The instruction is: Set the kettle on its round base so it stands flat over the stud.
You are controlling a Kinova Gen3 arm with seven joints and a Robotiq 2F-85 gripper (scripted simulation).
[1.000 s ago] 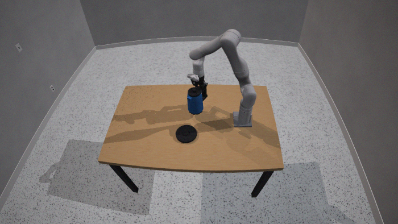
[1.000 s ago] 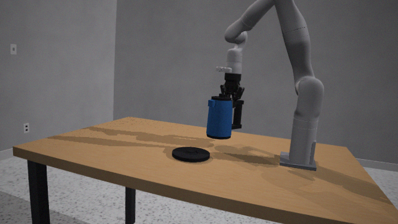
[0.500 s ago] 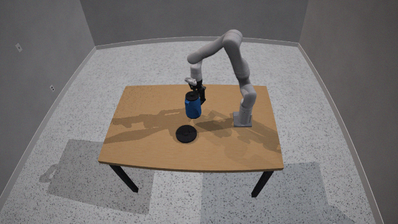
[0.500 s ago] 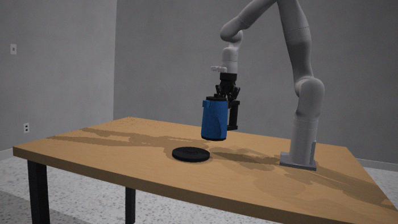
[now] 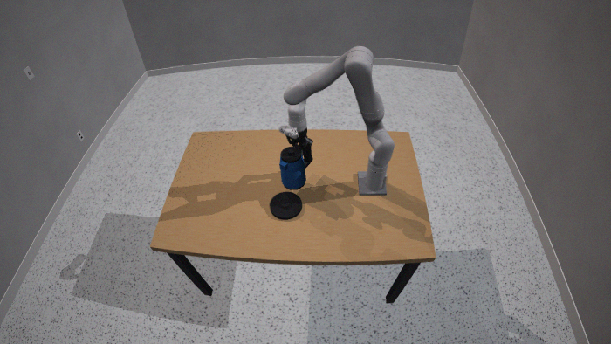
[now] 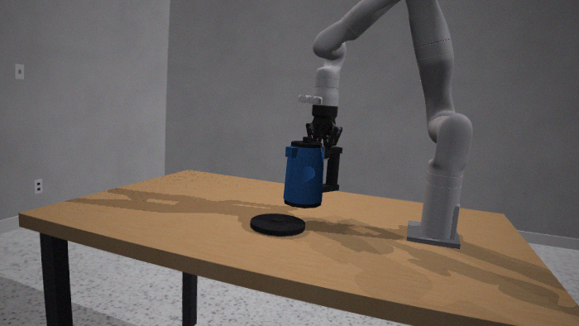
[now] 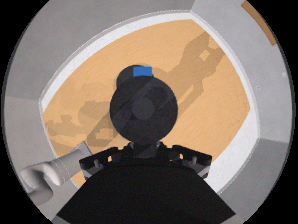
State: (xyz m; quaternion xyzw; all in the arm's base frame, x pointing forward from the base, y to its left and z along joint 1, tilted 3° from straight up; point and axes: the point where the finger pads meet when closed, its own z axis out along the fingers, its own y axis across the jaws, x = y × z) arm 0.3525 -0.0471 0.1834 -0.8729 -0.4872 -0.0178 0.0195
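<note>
The blue kettle is 5 cm below my hand, 2 cm to the left of it and 1 cm ahead of it. From my hand the other things lie so: round black base 18 cm below, 17 cm to the left, 6 cm ahead.
</note>
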